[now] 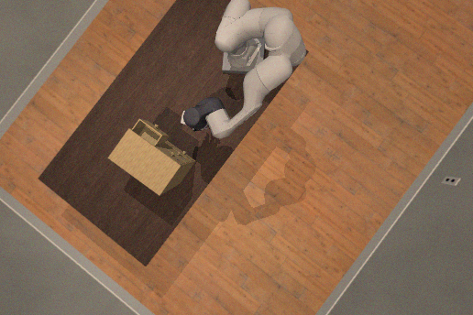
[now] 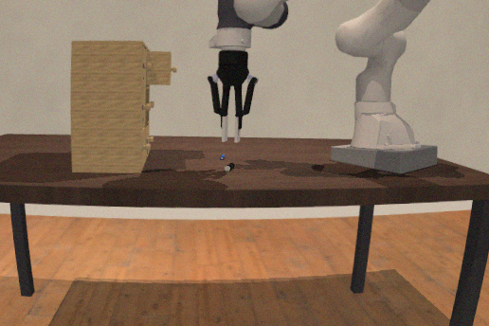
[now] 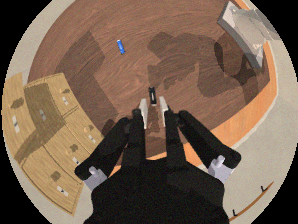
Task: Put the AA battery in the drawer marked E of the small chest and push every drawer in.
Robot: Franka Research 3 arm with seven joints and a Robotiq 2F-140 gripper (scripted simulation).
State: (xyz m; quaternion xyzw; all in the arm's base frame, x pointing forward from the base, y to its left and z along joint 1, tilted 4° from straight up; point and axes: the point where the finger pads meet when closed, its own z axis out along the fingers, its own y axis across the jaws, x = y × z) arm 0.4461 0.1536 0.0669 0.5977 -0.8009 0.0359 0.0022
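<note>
Right now my hand is 10 cm above the AA battery. The rest, counted from my hand: blue object (16 cm to the right, 10 cm below, 2 cm ahead).
</note>
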